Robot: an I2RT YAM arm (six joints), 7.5 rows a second.
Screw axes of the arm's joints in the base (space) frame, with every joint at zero. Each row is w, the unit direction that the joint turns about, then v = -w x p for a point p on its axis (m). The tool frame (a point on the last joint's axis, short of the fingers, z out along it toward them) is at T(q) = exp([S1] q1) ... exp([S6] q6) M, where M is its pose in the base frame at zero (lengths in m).
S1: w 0 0 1 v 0 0 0
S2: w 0 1 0 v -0.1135 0 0.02
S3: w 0 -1 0 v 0.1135 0 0.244
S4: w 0 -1 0 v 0.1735 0 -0.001
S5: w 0 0 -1 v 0 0.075 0
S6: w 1 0 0 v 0 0.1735 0
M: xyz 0.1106 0 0.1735 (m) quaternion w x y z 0.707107 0 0.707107 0
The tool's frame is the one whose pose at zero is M.
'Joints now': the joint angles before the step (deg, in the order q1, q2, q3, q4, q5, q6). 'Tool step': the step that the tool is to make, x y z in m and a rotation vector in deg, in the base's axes. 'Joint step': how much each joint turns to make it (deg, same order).
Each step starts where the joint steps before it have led.
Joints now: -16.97 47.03 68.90 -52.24 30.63 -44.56
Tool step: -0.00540 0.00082 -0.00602 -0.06 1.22 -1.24
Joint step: -0.06 -1.22 -1.31 -1.21 1.22 0.29
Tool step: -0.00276 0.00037 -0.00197 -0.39 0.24 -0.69
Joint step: -0.01 -0.68 -0.61 -0.17 0.81 -0.03
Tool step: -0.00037 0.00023 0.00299 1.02 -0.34 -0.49
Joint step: 0.02 0.57 1.21 -1.37 -0.14 1.40
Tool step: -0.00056 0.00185 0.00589 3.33 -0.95 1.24
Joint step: 0.02 1.04 2.53 -2.90 -2.91 2.60
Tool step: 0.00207 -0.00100 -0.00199 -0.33 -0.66 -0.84
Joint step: 0.03 -0.04 -0.83 1.29 0.80 0.44
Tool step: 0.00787 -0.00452 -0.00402 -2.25 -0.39 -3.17
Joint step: -0.02 0.78 -1.66 3.47 3.75 0.00
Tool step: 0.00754 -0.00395 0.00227 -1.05 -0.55 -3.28
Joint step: 0.02 1.87 0.72 1.22 3.24 1.30
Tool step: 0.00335 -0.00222 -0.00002 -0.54 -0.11 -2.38
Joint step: -0.02 0.93 0.22 0.29 2.25 1.10
